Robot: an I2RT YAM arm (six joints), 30 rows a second.
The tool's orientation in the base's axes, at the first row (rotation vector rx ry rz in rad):
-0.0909, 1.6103, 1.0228
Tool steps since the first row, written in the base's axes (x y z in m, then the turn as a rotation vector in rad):
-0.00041, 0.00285, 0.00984, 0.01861, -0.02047, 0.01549
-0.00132, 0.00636, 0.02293, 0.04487, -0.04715, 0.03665
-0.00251, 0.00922, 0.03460, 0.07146, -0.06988, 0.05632
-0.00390, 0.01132, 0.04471, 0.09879, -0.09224, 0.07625
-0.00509, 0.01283, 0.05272, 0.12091, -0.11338, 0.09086
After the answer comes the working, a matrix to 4 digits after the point.
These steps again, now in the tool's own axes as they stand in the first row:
-0.00674, 0.00746, 0.00202, -0.02822, -0.01435, 0.00170
-0.01570, 0.01742, 0.00425, -0.06647, -0.03364, 0.00549
-0.02370, 0.02634, 0.00577, -0.10180, -0.05151, 0.01200
-0.03067, 0.03403, 0.00657, -0.13743, -0.06943, 0.01934
-0.03624, 0.04009, 0.00704, -0.16638, -0.08664, 0.02323

The tool's axes in the first row as the columns of a matrix, in the base's axes (rounded; the answer above uses it unrounded):
-0.3296, -0.5585, 0.7612
0.4516, 0.6148, 0.6466
-0.8291, 0.5568, 0.0496

